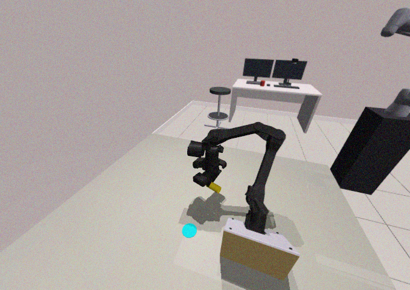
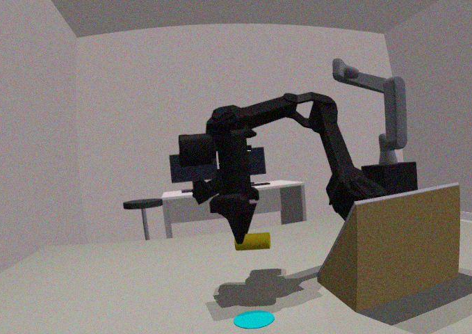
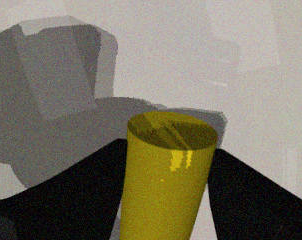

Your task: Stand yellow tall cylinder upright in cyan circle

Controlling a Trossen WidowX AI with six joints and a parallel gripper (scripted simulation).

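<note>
The yellow tall cylinder is 2 cm behind my gripper tip and 1 cm to the left of it. The rest, counted from my gripper tip: cyan circle: 20 cm to the left, 8 cm below, 3 cm ahead.
</note>
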